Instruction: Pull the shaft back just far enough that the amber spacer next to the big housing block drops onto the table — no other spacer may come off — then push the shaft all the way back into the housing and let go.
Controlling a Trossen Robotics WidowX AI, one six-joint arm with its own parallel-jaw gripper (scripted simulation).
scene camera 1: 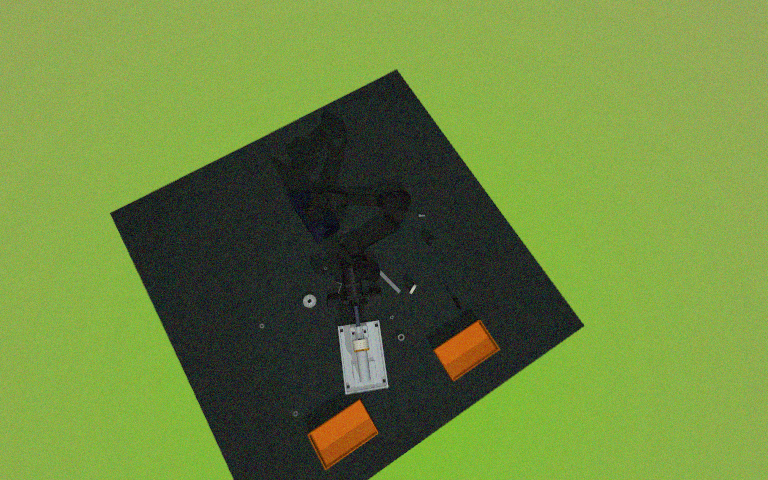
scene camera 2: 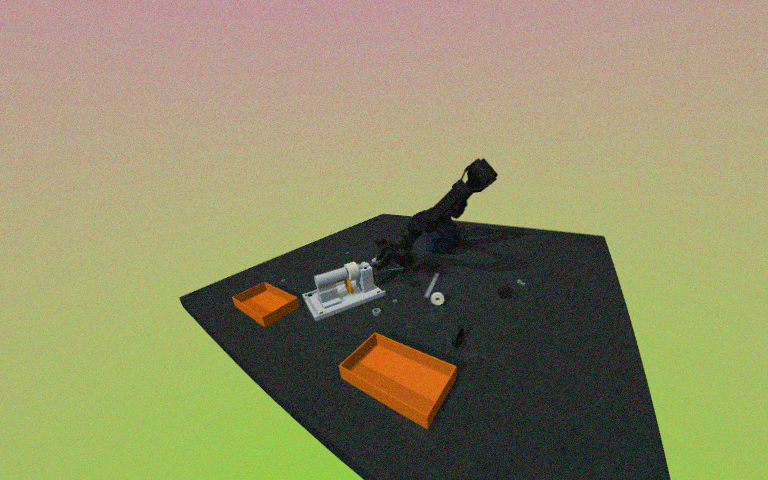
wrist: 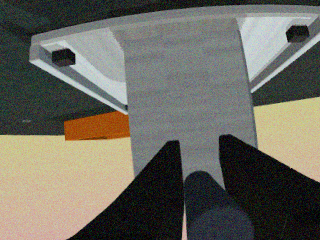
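A baseplate: (scene camera 1: pixel 365 370) and (scene camera 2: pixel 326 274) are the same spot on it.
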